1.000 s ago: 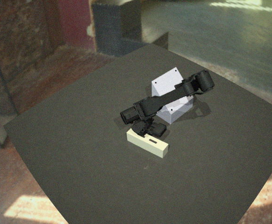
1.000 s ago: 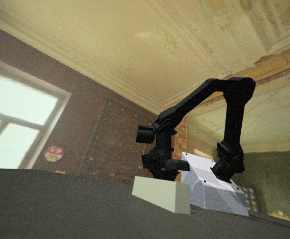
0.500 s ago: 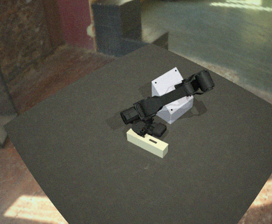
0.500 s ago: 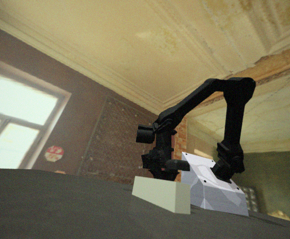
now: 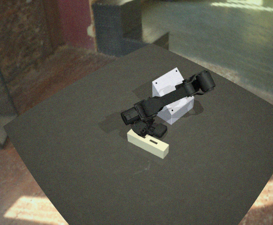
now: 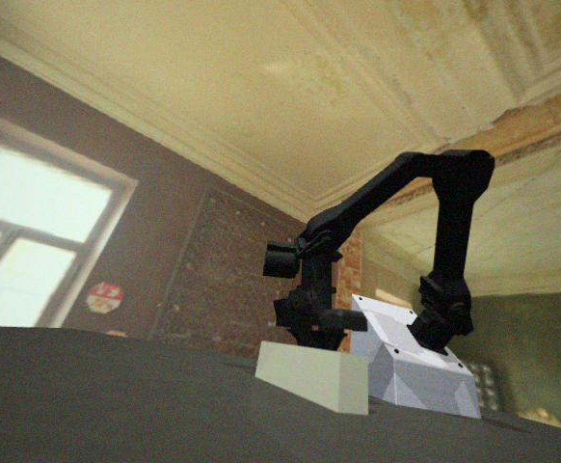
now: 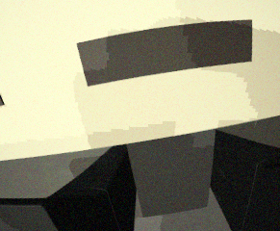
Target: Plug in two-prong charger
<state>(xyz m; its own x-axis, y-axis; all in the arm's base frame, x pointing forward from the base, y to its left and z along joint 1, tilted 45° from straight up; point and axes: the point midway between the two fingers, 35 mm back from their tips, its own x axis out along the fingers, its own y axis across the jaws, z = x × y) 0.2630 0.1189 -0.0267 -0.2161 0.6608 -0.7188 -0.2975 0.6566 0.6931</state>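
The charger is 20 mm ahead of my gripper tip, 10 mm to the left of it and 10 mm above it.
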